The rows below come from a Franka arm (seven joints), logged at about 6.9 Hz.
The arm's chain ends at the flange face. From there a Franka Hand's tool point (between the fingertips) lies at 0.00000 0.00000 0.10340 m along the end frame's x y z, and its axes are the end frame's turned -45 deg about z.
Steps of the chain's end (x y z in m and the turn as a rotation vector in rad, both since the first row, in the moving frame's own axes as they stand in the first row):
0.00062, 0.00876, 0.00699, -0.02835, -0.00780, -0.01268
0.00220, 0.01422, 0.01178, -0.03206, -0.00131, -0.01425
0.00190, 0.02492, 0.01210, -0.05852, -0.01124, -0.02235
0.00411, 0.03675, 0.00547, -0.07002, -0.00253, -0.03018
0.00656, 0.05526, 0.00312, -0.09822, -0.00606, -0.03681
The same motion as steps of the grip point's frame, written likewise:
-0.00839, 0.00815, 0.00695, -0.01453, -0.02556, -0.01268
-0.01092, 0.01388, 0.01173, -0.02174, -0.02360, -0.01425
-0.02134, 0.02248, 0.01192, -0.03343, -0.04933, -0.02235
-0.02830, 0.03390, 0.00522, -0.04772, -0.05130, -0.03018
-0.04192, 0.05058, 0.00262, -0.06517, -0.07374, -0.03681

